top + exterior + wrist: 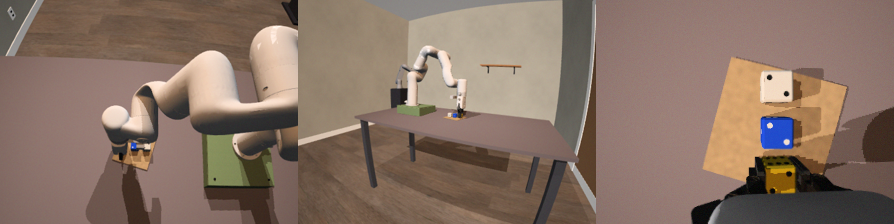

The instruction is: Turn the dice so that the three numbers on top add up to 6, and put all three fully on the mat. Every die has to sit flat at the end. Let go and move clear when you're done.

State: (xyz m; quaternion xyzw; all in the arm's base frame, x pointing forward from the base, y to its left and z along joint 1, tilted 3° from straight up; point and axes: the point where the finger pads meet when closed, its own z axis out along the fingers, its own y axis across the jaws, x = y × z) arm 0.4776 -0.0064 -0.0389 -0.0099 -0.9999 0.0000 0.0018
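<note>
My gripper is now 10 mm above the yellow die. From my hand the other things lie so: blue die 50 mm behind, 10 mm below; tan mat 40 mm behind, 30 mm below; white die 90 mm behind, 10 mm below.
</note>
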